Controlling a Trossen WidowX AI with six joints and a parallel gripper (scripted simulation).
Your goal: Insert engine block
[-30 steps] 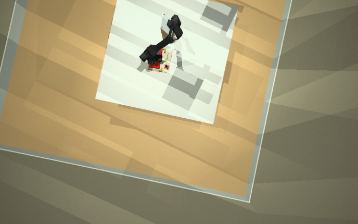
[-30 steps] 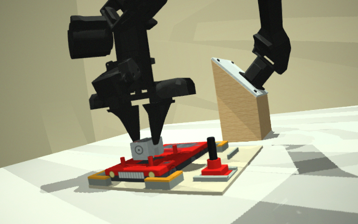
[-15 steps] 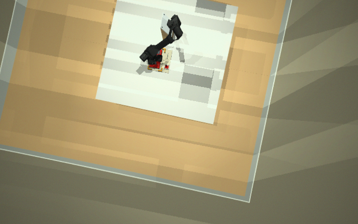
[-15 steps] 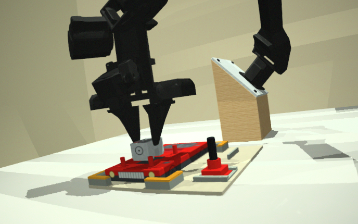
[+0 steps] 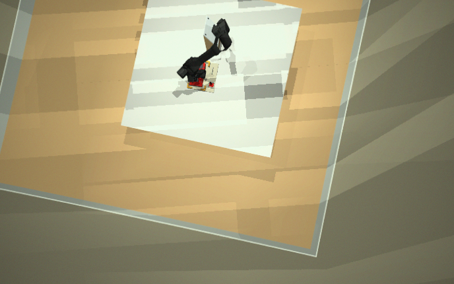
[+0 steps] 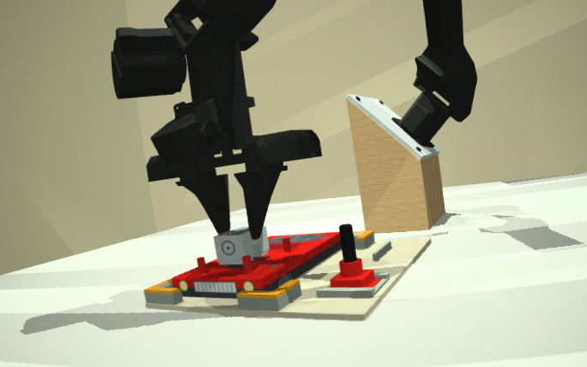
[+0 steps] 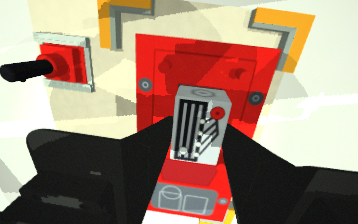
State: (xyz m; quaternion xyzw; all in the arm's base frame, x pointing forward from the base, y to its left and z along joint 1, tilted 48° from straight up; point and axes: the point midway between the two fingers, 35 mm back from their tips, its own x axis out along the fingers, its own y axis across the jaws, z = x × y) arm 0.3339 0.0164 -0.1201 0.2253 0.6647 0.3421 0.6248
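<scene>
Right now my gripper tip is 10 mm above the grey engine block.
</scene>
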